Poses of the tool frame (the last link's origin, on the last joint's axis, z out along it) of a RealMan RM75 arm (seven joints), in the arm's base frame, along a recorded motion.
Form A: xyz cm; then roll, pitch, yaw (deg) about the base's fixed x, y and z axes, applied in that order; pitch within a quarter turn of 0, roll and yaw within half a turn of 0.
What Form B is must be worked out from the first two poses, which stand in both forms.
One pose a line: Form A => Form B
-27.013 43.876 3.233 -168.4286 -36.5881 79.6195 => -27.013 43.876 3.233 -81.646 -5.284 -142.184
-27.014 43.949 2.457 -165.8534 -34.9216 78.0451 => -27.014 43.949 2.457 -80.144 -7.130 -143.251
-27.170 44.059 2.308 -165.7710 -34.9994 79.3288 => -27.170 44.059 2.308 -81.190 -7.967 -143.299
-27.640 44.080 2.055 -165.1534 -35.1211 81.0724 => -27.640 44.080 2.055 -82.603 -9.603 -143.309
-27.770 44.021 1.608 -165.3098 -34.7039 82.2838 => -27.770 44.021 1.608 -83.560 -10.216 -143.905
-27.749 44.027 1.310 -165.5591 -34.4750 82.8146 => -27.749 44.027 1.310 -83.984 -10.303 -144.234
